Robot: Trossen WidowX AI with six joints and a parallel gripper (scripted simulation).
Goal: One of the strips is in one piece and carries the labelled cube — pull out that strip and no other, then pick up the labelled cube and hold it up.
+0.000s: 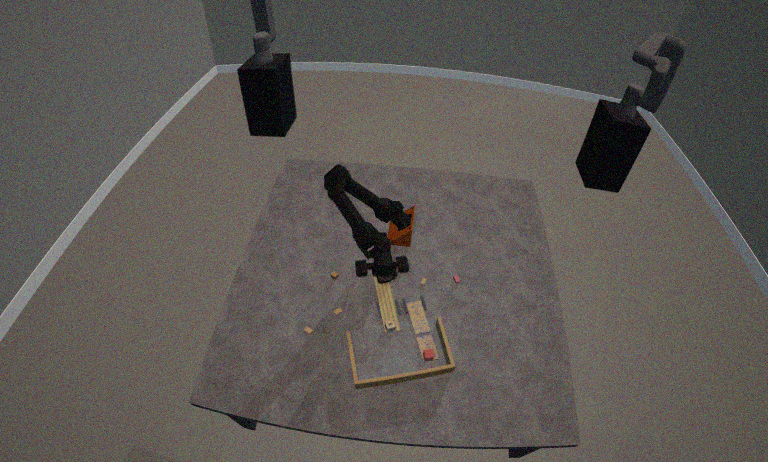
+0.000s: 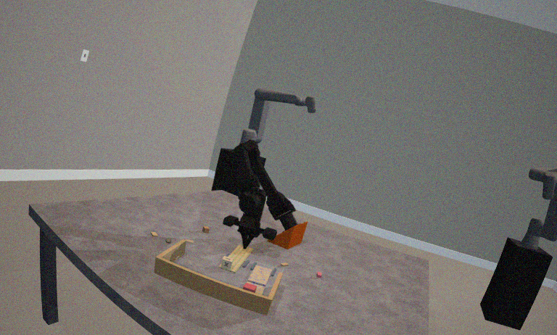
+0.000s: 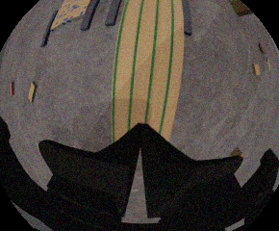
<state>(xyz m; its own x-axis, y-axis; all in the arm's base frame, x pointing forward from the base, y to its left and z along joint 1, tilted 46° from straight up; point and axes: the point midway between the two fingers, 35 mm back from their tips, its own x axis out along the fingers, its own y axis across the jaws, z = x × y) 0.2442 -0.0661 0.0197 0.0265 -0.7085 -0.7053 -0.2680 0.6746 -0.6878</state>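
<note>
Right now my gripper tip is 14 cm short of the blue-speckled strip and 15 cm to the right of it.
</note>
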